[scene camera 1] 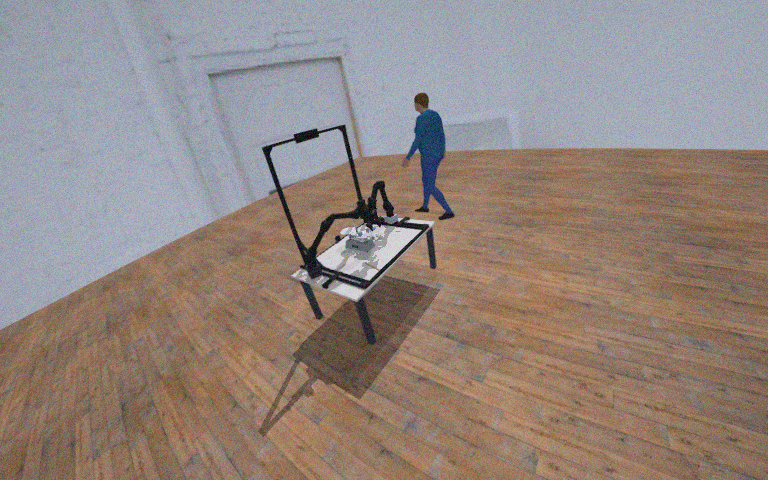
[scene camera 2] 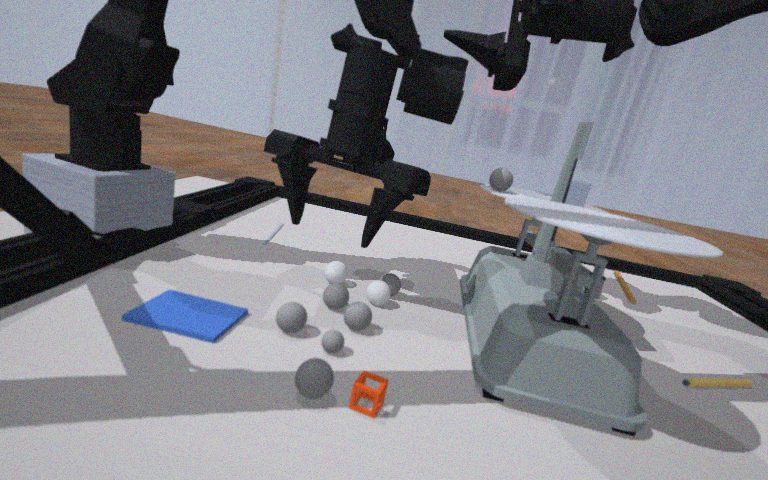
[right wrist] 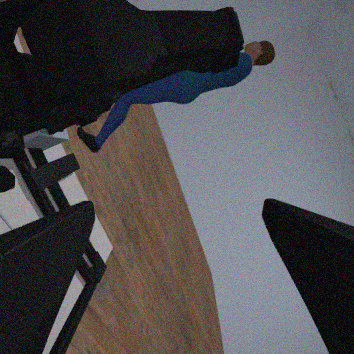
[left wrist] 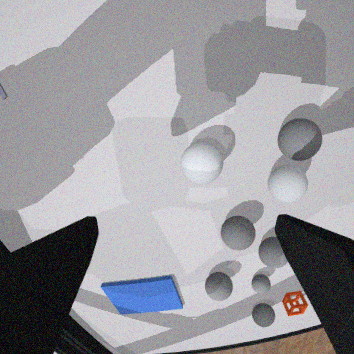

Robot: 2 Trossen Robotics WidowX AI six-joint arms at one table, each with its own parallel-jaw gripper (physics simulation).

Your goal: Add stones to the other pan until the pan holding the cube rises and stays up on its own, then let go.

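Where they show: left gripper, fingertip midpoint: [scene camera 1: 376,229] [scene camera 2: 328,235] [left wrist: 188,224]; right gripper, fingertip midpoint: [scene camera 1: 376,204] [right wrist: 179,208]; left arm's base at its link origin: [scene camera 1: 390,215] [scene camera 2: 105,163]; right arm's base at its link origin: [scene camera 1: 312,266].
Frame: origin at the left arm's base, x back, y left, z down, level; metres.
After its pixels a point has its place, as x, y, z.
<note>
A grey-green balance scale [scene camera 2: 572,367] {-0.527, -0.018, 0.044} stands at the right in scene camera 2. Its near white pan [scene camera 2: 640,233] {-0.542, -0.002, -0.068} looks empty where it shows. A grey stone [scene camera 2: 501,179] {-0.421, 0.161, -0.071} sits on the far pan, mostly hidden. A pale bluish block [scene camera 2: 578,193] {-0.504, 0.161, -0.075} shows partly behind the post; I cannot tell if it is the cube. White stones [scene camera 2: 335,272] {-0.272, 0.072, 0.069} [left wrist: 202,161] {-0.266, 0.090, 0.061} and several grey stones [scene camera 2: 291,316] {-0.297, -0.060, 0.067} [left wrist: 238,232] {-0.296, 0.031, 0.064} lie on the table. My left gripper [scene camera 2: 331,233] {-0.256, 0.071, 0.027} [left wrist: 188,224] {-0.256, 0.071, 0.027} is open and empty above the table behind the stones. My right gripper [right wrist: 179,208] {-0.297, 0.214, -0.265} is open and empty, high above the scale.
An orange wire-frame cube [scene camera 2: 367,390] {-0.395, -0.114, 0.069} [left wrist: 295,303] {-0.388, -0.094, 0.070} lies beside a large grey stone [scene camera 2: 314,378] {-0.359, -0.128, 0.066}. A blue tile [scene camera 2: 186,315] {-0.213, -0.092, 0.083} [left wrist: 145,295] {-0.214, -0.079, 0.083} lies left of the stones. Yellow sticks [scene camera 2: 719,383] {-0.682, 0.152, 0.082} lie right of the scale. A person [scene camera 1: 430,135] walks behind the table.
</note>
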